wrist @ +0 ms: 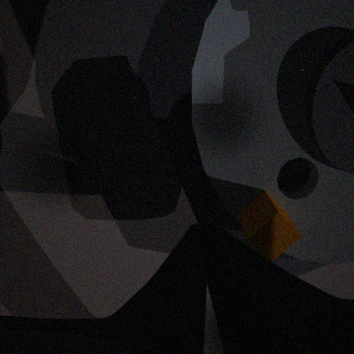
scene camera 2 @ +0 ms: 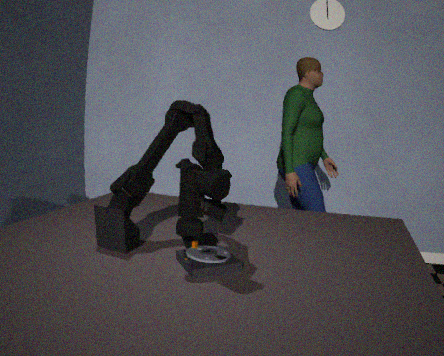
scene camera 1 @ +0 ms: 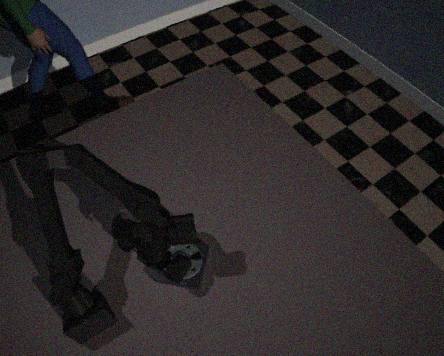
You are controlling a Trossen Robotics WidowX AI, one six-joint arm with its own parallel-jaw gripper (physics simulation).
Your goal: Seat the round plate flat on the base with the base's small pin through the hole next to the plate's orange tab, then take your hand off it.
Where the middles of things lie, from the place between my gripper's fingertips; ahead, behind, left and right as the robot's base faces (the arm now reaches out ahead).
Right now the round grey plate (wrist: 250,76) is 7 cm ahead of my hand, 2 cm to the right of it and 1 cm above it. From my hand the other things lie so: dark square base (wrist: 161,49) 7 cm ahead, 2 cm to the right, 1 cm below.
